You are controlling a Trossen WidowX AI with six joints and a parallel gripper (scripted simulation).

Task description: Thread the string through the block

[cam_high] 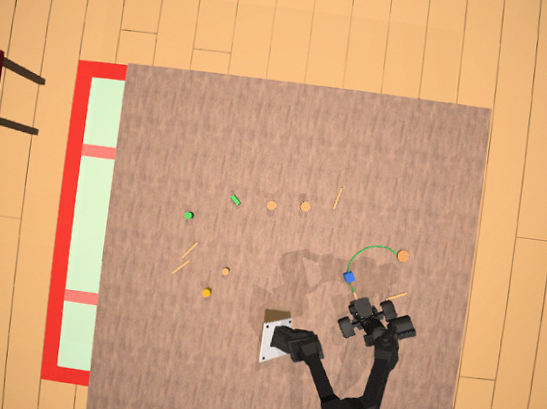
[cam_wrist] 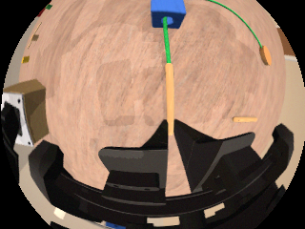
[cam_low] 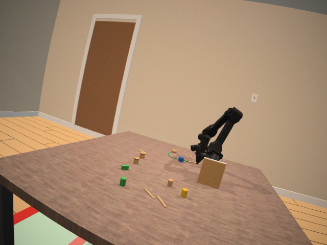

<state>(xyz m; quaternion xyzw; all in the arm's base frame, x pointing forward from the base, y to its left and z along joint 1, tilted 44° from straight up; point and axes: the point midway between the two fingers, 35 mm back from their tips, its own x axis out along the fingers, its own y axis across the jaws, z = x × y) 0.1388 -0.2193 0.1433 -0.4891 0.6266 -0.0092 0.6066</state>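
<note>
My gripper tip is now 30 mm short of the thin wooden stick, 20 mm to the right of it and 10 mm below it. From my gripper tip the other things lie so: yellow peg 80 mm behind, 530 mm to the left, 20 mm above; round wooden button 220 mm ahead, 90 mm to the right, 10 mm above; blue block 100 mm ahead, 70 mm to the left, 10 mm above.
</note>
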